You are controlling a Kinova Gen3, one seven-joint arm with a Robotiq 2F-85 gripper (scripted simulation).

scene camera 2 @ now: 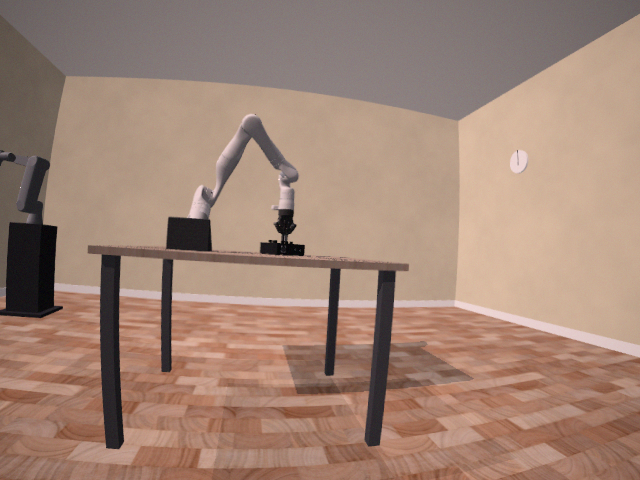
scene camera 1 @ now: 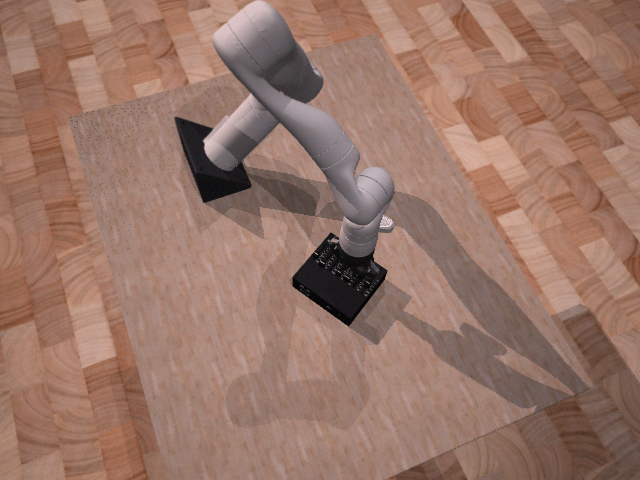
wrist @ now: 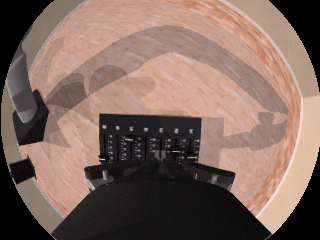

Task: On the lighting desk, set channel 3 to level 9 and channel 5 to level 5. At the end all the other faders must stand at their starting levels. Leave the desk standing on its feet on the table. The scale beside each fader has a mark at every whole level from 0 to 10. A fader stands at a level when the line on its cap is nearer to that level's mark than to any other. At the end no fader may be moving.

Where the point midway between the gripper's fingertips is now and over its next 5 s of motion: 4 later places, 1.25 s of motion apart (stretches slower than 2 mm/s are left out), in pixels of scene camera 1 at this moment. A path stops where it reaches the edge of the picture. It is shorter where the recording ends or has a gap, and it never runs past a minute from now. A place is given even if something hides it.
My gripper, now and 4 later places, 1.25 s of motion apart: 351, 273; 353, 265; 348, 240; 347, 244; 347, 246
